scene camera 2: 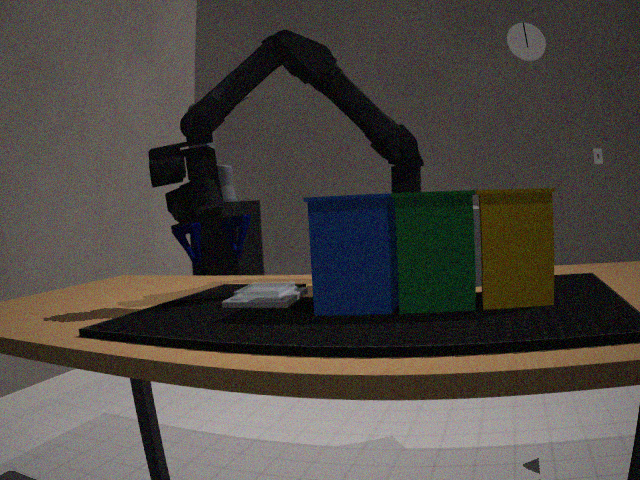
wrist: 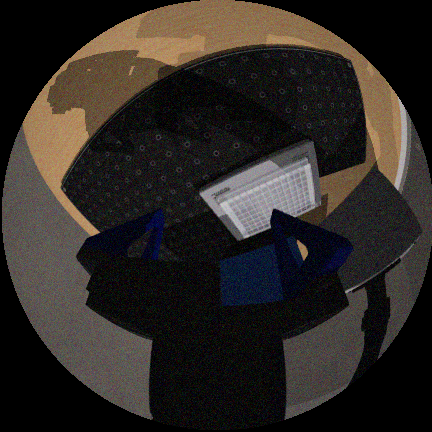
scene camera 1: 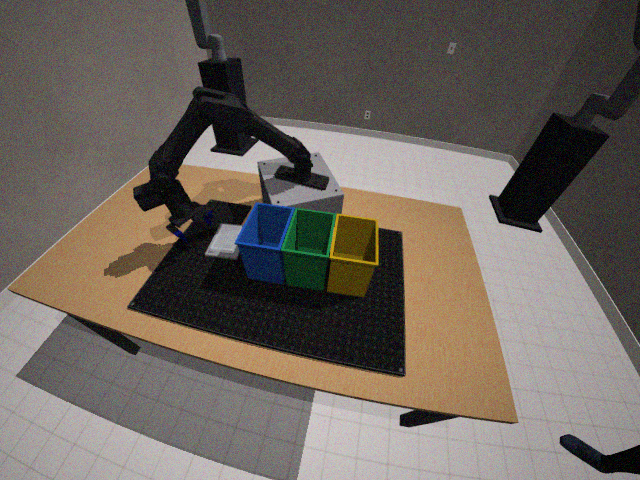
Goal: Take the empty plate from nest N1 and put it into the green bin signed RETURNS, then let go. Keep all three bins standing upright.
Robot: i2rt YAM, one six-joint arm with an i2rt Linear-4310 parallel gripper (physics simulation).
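Where they show: gripper, between the fingertips: (scene camera 2: 218, 262) (wrist: 216, 214) (scene camera 1: 199, 234); arm's base, origin of its link: (wrist: 373, 276) (scene camera 1: 302, 178).
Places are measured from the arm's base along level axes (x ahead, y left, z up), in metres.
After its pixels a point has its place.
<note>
A pale clear plate with a grid of wells (scene camera 1: 227, 236) @[y -0.212, x 0.247, z -0.139 m] (scene camera 2: 272, 288) @[y -0.190, x 0.268, z -0.139 m] (wrist: 270, 197) @[y -0.223, x 0.252, z -0.144 m] sits flat in a light grey nest (scene camera 1: 219, 254) @[y -0.205, x 0.323, z -0.152 m] (scene camera 2: 253, 304) @[y -0.199, x 0.329, z -0.157 m] (wrist: 240, 180) @[y -0.256, x 0.283, z -0.152 m], left of the bins in the scene views; the nest's lettering is too small to read. My gripper (scene camera 1: 195, 228) @[y -0.274, x 0.311, z -0.086 m] (scene camera 2: 217, 257) @[y -0.274, x 0.311, z -0.086 m] (wrist: 216, 214) @[y -0.274, x 0.311, z -0.086 m] is open and empty, pointing down above the mat, higher than the plate and to its left in the second scene view. The green bin (scene camera 1: 306, 268) @[y 0.127, x 0.357, z -0.055 m] (scene camera 2: 436, 253) @[y 0.122, x 0.358, z -0.075 m] stands upright between the other two bins. No RETURNS sign is readable.
A blue bin (scene camera 1: 264, 264) @[y 0.000, x 0.370, z -0.069 m] (scene camera 2: 352, 255) @[y -0.005, x 0.371, z -0.073 m] (wrist: 250, 275) @[y -0.075, x 0.313, z -0.108 m] stands upright beside the nest. A yellow bin (scene camera 1: 350, 277) @[y 0.255, x 0.344, z -0.065 m] (scene camera 2: 516, 250) @[y 0.249, x 0.345, z -0.076 m] stands upright on the far side of the green one. The bins and nest are on a black mat (scene camera 1: 310, 330) @[y 0.179, x 0.489, z -0.164 m] (scene camera 2: 361, 341) @[y 0.056, x 0.538, z -0.164 m] (wrist: 175, 155) @[y -0.312, x 0.345, z -0.164 m]. The arm's grey base box (scene camera 1: 328, 198) @[y 0.119, x 0.060, z -0.023 m] is behind.
</note>
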